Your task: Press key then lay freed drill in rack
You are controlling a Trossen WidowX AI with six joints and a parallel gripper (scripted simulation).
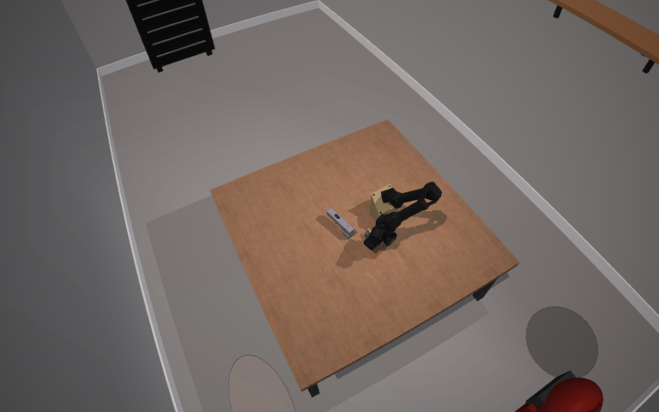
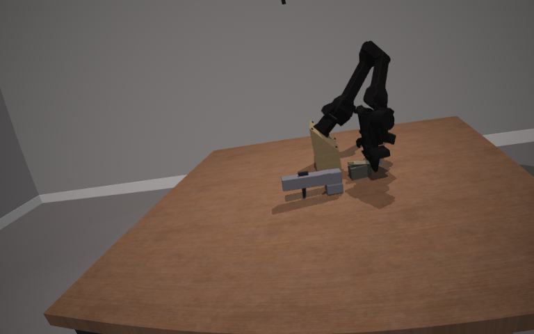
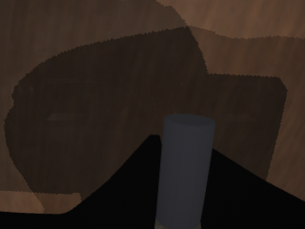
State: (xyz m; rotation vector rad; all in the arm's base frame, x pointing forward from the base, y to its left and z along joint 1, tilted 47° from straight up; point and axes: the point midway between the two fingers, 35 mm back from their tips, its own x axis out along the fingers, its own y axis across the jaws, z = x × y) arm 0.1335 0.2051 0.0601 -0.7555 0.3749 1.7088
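My gripper tip is 4 cm to the left of the drill, 4 cm below it and 1 cm short of it. Also, from my gripper tip: dark olive rack: 5 cm to the right, 1 cm ahead, 1 cm above; dark key: 22 cm to the right, 14 cm ahead, 5 cm above; grey housing block: 19 cm to the right, 13 cm ahead, 4 cm above.
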